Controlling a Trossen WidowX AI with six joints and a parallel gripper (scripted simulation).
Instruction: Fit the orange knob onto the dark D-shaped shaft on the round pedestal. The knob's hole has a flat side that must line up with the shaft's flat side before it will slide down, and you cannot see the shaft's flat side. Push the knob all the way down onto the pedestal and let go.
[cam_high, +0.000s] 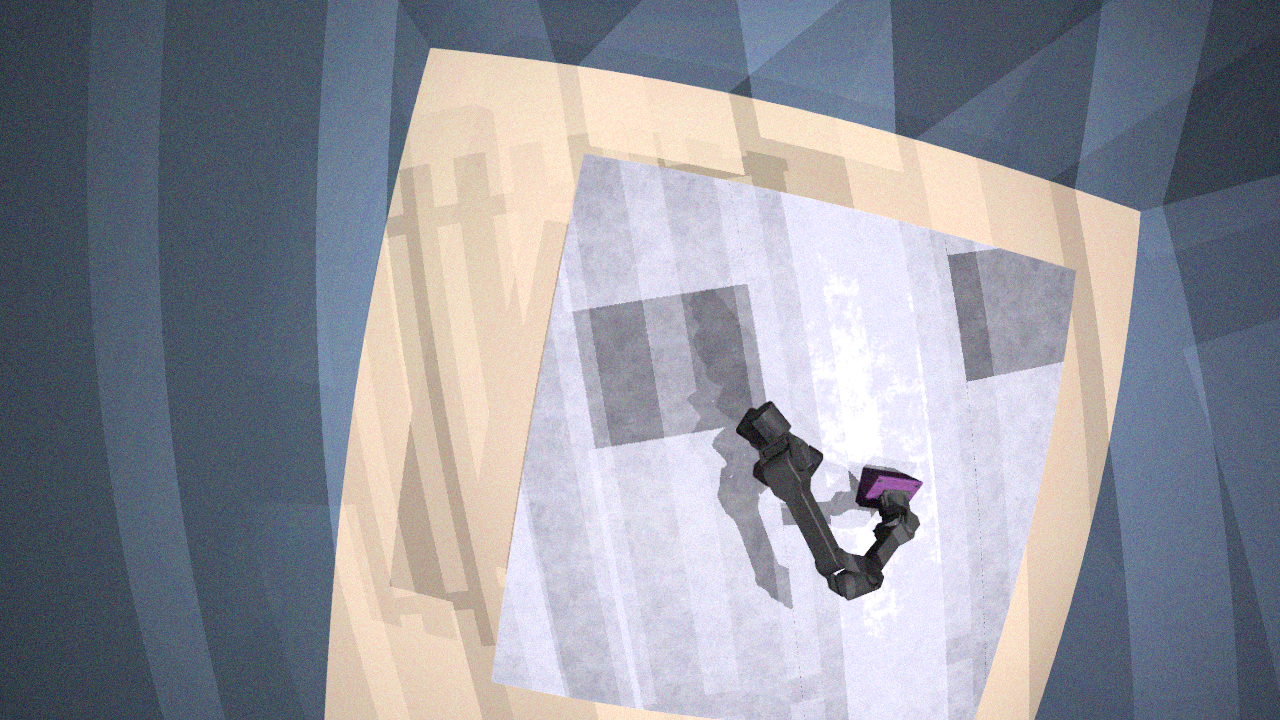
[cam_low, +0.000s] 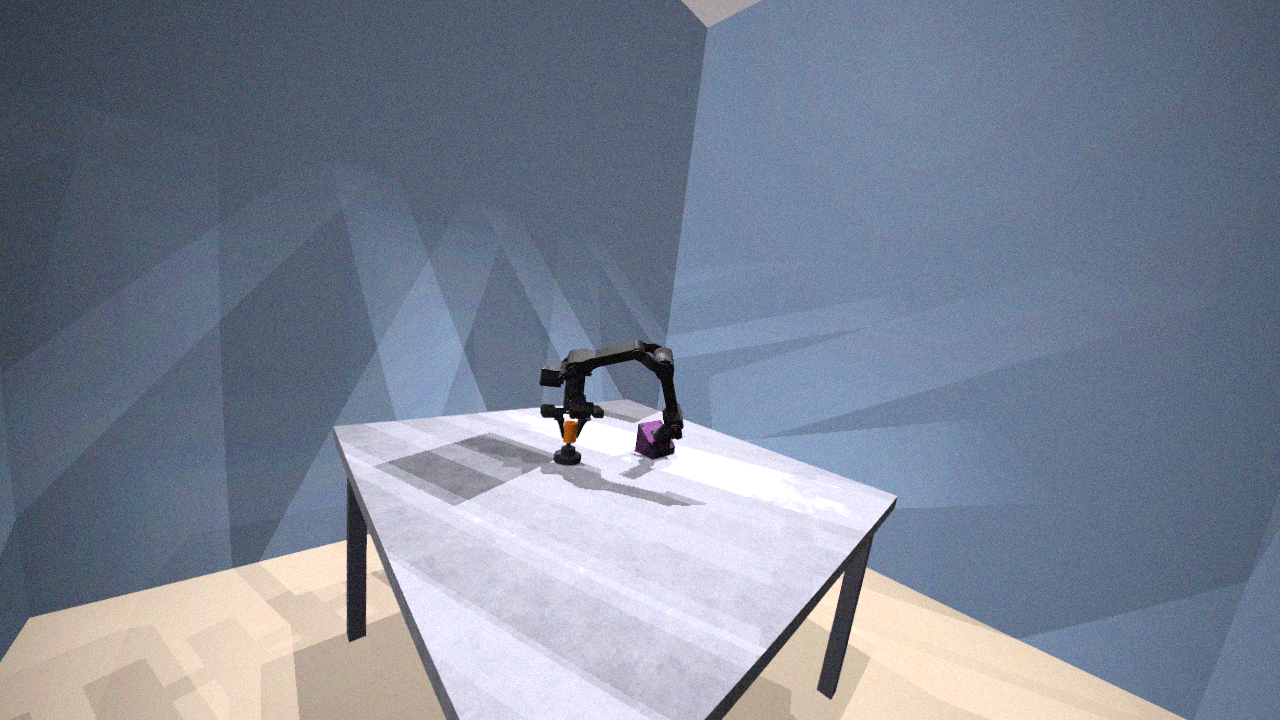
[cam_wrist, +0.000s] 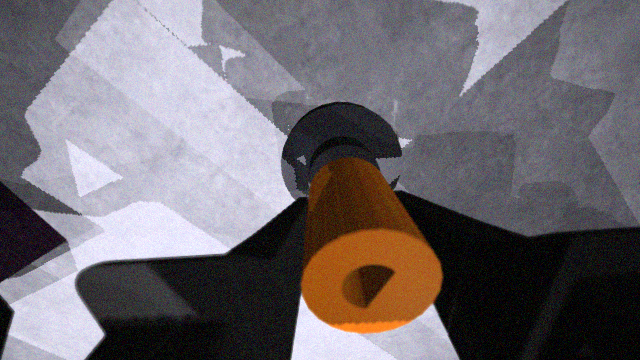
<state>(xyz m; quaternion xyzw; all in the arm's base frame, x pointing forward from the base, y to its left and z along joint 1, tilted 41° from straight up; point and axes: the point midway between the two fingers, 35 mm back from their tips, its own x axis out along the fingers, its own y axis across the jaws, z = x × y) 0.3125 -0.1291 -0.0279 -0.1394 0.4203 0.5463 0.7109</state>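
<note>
Right now the orange knob is 20 mm above my gripper tip. Also, from my gripper tip: short shaft 40 mm below.
</note>
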